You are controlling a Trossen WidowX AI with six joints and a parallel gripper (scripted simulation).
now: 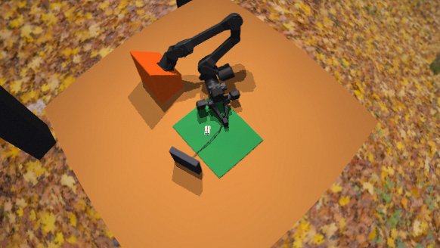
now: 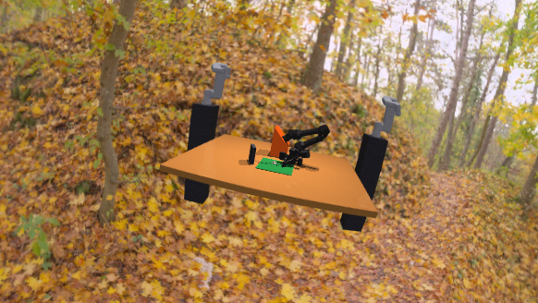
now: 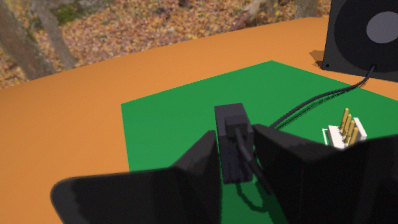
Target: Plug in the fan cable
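Now: gripper tip 1 cm short of the dark plug and 1 cm above it. Round my gripper tip: green board 6 cm to the right, 5 cm below, 1 cm ahead; white four-pin fan header 8 cm to the right, 4 cm below, 3 cm behind; dark flat fan 23 cm to the right, 2 cm ahead, 2 cm above.
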